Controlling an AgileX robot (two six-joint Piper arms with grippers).
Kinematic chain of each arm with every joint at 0, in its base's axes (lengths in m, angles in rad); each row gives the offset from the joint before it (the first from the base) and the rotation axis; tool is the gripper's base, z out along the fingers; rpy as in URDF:
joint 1: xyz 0 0 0.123 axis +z
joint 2: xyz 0 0 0 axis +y
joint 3: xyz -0.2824 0 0.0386 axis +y
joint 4: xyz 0.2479 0 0.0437 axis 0.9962 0 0.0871
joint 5: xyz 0 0 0 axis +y
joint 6: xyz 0.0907 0 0.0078 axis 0.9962 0 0.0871
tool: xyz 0 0 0 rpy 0 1.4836 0
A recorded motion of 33 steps. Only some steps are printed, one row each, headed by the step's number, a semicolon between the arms.
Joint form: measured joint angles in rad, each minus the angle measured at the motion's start. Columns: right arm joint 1, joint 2, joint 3, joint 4, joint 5, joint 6; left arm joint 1, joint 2, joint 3, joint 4, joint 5, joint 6.
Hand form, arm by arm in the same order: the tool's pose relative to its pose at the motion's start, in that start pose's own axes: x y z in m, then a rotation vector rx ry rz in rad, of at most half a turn. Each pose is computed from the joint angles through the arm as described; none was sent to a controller.
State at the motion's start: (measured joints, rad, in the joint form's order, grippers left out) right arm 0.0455 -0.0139 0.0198 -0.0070 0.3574 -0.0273; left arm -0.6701 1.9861 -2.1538 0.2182 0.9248 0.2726
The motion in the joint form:
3: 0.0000 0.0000 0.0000 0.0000 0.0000 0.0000; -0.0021 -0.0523 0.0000 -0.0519 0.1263 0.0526
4: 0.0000 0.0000 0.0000 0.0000 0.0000 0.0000; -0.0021 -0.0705 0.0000 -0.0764 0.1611 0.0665
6: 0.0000 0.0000 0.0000 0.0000 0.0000 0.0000; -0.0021 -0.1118 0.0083 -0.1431 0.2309 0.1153
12: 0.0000 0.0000 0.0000 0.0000 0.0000 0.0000; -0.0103 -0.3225 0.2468 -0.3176 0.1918 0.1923
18: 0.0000 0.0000 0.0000 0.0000 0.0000 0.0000; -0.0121 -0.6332 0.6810 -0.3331 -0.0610 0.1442
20: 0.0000 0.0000 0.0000 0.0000 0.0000 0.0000; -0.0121 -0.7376 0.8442 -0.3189 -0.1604 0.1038
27: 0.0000 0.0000 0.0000 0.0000 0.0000 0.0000; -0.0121 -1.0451 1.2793 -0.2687 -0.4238 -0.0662
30: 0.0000 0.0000 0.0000 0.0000 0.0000 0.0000; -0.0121 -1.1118 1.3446 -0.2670 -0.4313 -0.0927
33: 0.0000 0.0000 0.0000 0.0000 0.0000 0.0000; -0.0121 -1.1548 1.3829 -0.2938 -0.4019 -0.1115
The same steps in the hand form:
3: 0.0000 0.0000 0.0000 0.0000 0.0000 0.0000; 0.0025 0.0000 -0.0261 0.0596 0.0596 0.0170
4: 0.0000 0.0000 0.0000 0.0000 0.0000 0.0000; 0.0028 -0.0003 -0.0353 0.0840 0.0692 0.0162
6: 0.0000 0.0000 0.0000 0.0000 0.0000 0.0000; 0.0040 -0.0027 -0.0547 0.1523 0.0828 0.0310
12: 0.0000 0.0000 0.0000 0.0000 0.0000 0.0000; 0.0203 -0.0186 -0.1077 0.2981 0.0065 0.0279
18: 0.0000 0.0000 0.0000 0.0000 0.0000 0.0000; 0.0726 -0.0319 -0.1533 0.2500 -0.1036 -0.0557
20: 0.0000 0.0000 0.0000 0.0000 0.0000 0.0000; 0.0983 -0.0392 -0.1619 0.2217 -0.1303 -0.0963
27: 0.0000 0.0000 0.0000 0.0000 0.0000 0.0000; 0.1781 -0.0635 -0.1853 0.1497 -0.2304 -0.2485
30: 0.0000 0.0000 0.0000 0.0000 0.0000 0.0000; 0.1940 -0.0686 -0.1927 0.1492 -0.2369 -0.2743
33: 0.0000 0.0000 0.0000 0.0000 0.0000 0.0000; 0.2057 -0.0740 -0.1973 0.1743 -0.2144 -0.3123

